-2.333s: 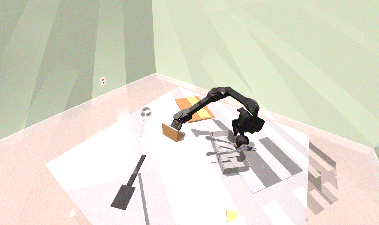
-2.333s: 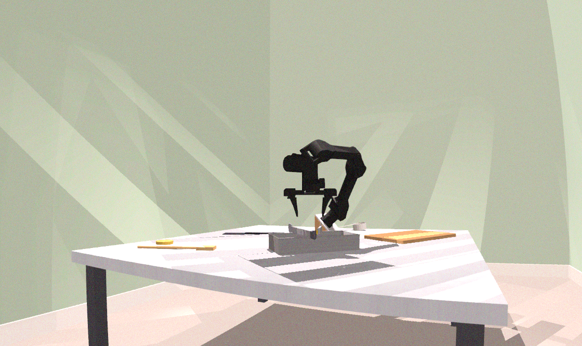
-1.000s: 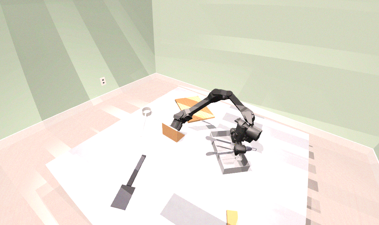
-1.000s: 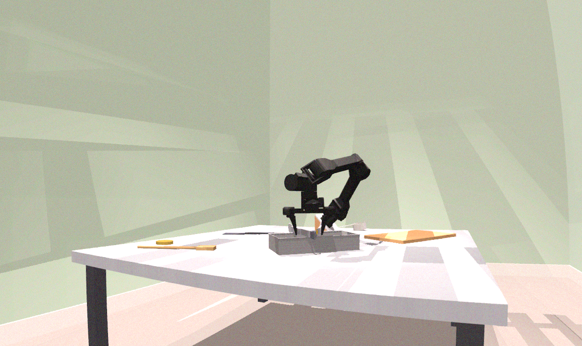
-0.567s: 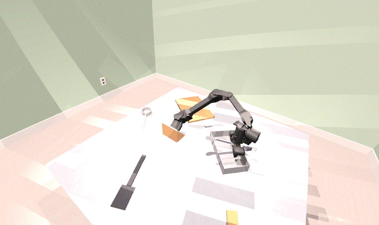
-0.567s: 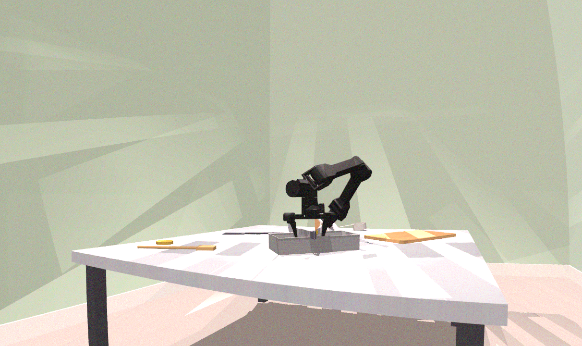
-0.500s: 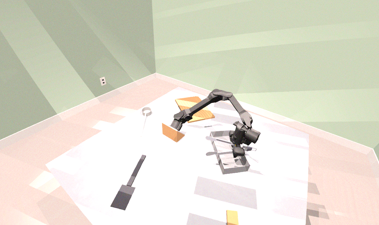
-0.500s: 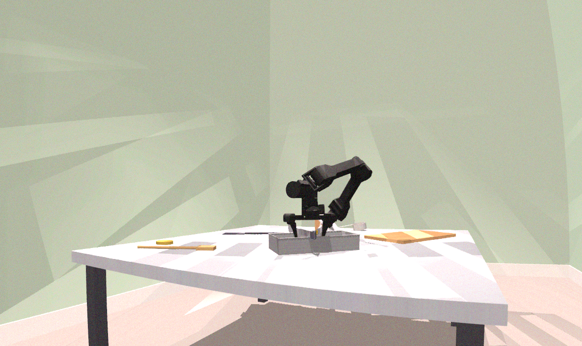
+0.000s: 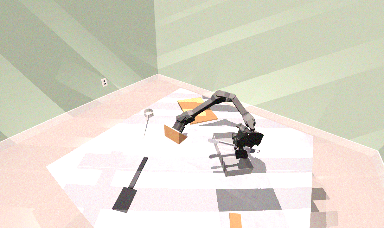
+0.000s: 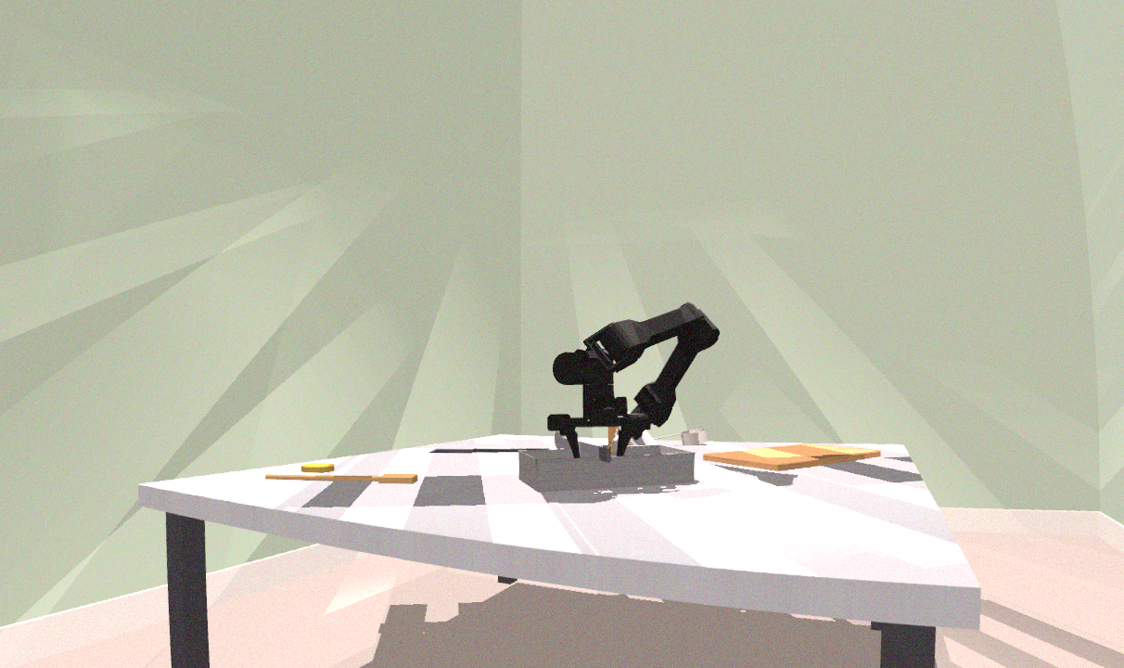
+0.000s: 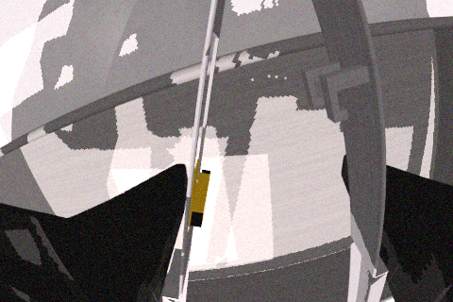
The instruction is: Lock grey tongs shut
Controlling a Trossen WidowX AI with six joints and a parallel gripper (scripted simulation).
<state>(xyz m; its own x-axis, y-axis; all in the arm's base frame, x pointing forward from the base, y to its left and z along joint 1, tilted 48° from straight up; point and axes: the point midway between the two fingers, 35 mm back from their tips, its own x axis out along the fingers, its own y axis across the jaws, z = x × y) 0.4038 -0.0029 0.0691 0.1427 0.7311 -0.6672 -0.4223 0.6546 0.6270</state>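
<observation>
Right now the grey roasting tin is 40 mm behind my gripper tip. Round my gripper tip: dark spatula: 460 mm to the right, 410 mm behind, 30 mm below; then wooden board: 460 mm behind, 340 mm to the left, 20 mm below.
</observation>
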